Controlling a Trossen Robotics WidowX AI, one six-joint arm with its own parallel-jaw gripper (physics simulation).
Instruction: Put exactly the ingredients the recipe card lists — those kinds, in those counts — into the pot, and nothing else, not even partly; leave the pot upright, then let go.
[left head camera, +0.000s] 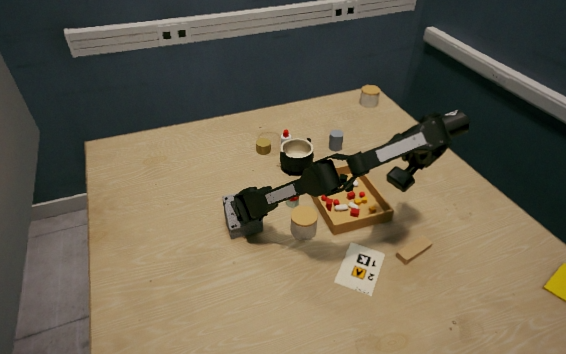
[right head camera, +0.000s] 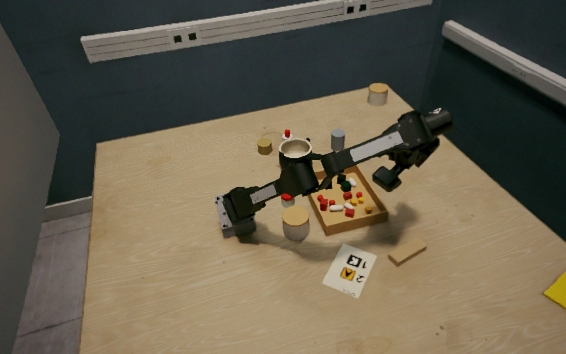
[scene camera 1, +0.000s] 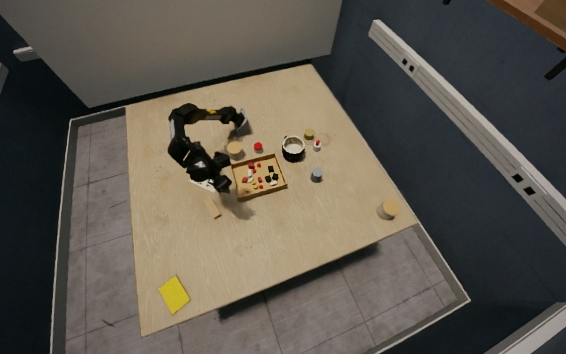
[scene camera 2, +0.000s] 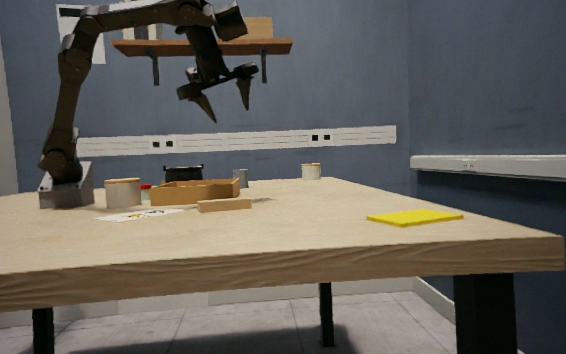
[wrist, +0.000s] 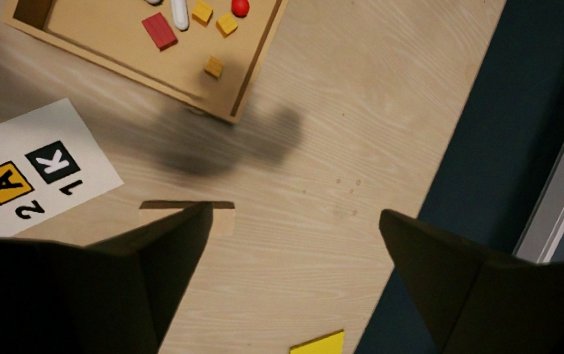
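Seen in the pictures: gripper, between the fingertips: (left head camera: 415, 176) (right head camera: 406, 176) (scene camera 2: 232, 116) (wrist: 297, 214); arm's base, origin of its link: (left head camera: 244, 207) (right head camera: 236, 207) (scene camera 1: 240, 119) (scene camera 2: 67, 174).
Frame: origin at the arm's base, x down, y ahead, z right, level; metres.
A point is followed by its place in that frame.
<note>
The recipe card (left head camera: 351, 254) {x 0.084, y 0.227, z 0.242 m} (right head camera: 341, 255) {x 0.083, y 0.225, z 0.241 m} (wrist: 55, 117) {x 0.084, y 0.244, z 0.227 m} lies flat, showing "2" beside a yellow A and "1" beside a black K. The black pot (left head camera: 295, 164) {x 0.027, y 0.251, z -0.136 m} (scene camera 1: 293, 154) {x 0.012, y 0.332, z -0.159 m} (scene camera 2: 184, 174) {x 0.021, y 0.289, z -0.127 m} stands upright behind the tray; no pieces can be made out on its pale inside. The shallow wooden tray (left head camera: 362, 224) {x 0.067, y 0.315, z 0.173 m} (right head camera: 357, 226) {x 0.073, y 0.319, z 0.174 m} (scene camera 2: 195, 194) {x 0.060, y 0.328, z 0.175 m} holds yellow cubes (wrist: 202, 12) {x 0.063, y 0.361, z 0.086 m}, a darker yellow-orange cube (wrist: 214, 67) {x 0.063, y 0.384, z 0.135 m} near a corner, black pieces (scene camera 1: 270, 169) {x 0.057, y 0.336, z -0.023 m}, red blocks (wrist: 160, 31) {x 0.062, y 0.327, z 0.119 m}, red balls (wrist: 240, 6) {x 0.060, y 0.396, z 0.066 m} and white capsules (wrist: 179, 14) {x 0.063, y 0.340, z 0.097 m}. My gripper (scene camera 2: 231, 115) {x -0.122, y 0.424, z 0.226 m} (wrist: 297, 214) {x -0.122, y 0.424, z 0.226 m} is open and empty, high above the table, beyond the tray's corner.
A lidded jar (left head camera: 304, 224) {x 0.017, y 0.132, z 0.130 m} and a red-capped jar (scene camera 1: 258, 147) {x 0.042, y 0.191, z -0.022 m} stand beside the tray. A grey cylinder (left head camera: 336, 140) {x 0.033, y 0.461, z -0.195 m}, an ochre tin (left head camera: 263, 146) {x 0.047, y 0.209, z -0.306 m} and a red-topped white bottle (scene camera 1: 317, 146) {x 0.044, y 0.327, z -0.316 m} stand near the pot. A wooden block (left head camera: 414, 250) {x 0.063, y 0.383, z 0.325 m} lies near the card. A yellow sheet (scene camera 1: 174, 295) {x 0.078, y 0.681, z 0.583 m} lies farther off.
</note>
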